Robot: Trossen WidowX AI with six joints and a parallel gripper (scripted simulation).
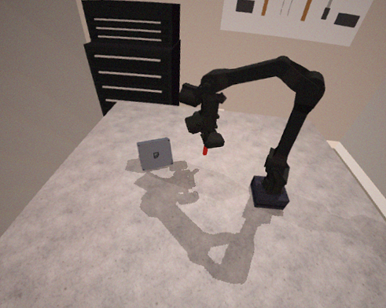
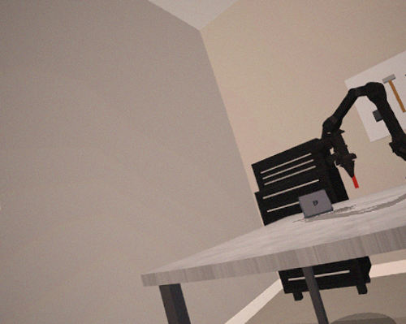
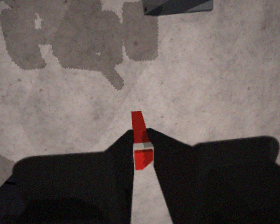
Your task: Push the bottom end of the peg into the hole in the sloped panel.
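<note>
Now: the grey sloped panel 20 cm ahead of my gripper tip, 4 cm to the right of it and 7 cm below it. Round my gripper tip: red peg: 1 cm above.
</note>
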